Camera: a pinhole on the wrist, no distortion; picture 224 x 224 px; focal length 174.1 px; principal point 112.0 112.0 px. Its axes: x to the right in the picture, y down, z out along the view. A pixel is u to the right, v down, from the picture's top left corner.
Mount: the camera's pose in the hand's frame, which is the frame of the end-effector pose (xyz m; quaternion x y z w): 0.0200 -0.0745 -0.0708 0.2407 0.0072 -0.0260 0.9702
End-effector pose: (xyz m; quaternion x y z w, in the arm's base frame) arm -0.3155 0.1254 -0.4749 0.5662 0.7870 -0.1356 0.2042
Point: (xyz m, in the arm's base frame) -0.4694 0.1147 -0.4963
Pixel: 158.0 52.1
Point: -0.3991 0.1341 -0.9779
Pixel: 204.8 204.3
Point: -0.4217 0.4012 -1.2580
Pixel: outside the picture
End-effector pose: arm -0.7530 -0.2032 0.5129 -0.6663 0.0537 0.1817 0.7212
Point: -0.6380 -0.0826 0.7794
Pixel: 130.5 54.2
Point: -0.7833 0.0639 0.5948
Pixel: 92.4 216.3
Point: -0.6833 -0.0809 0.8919
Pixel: 88.7 25.9
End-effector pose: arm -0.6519 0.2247 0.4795 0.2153 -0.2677 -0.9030 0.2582
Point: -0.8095 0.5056 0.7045
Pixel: 57.4 176.7
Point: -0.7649 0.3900 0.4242
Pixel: 99.7 79.7
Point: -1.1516 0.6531 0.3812
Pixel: 157.2 49.6
